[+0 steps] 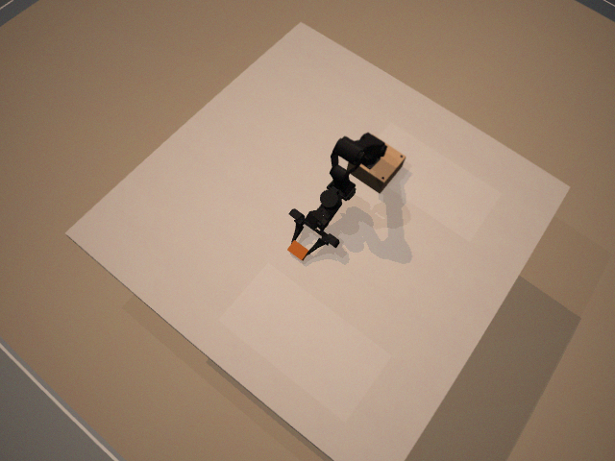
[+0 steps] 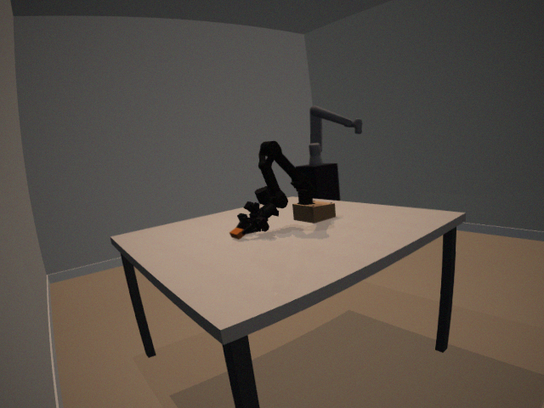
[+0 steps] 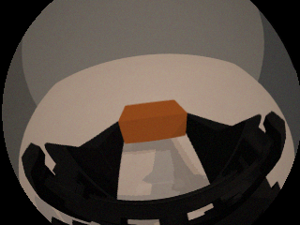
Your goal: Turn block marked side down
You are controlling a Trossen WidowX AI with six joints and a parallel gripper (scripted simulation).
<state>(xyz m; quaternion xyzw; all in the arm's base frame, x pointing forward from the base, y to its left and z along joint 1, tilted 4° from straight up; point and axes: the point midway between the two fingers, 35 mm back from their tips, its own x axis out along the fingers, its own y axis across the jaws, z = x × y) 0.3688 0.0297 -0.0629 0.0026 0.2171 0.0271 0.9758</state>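
My gripper tip is now 1 cm above the block.
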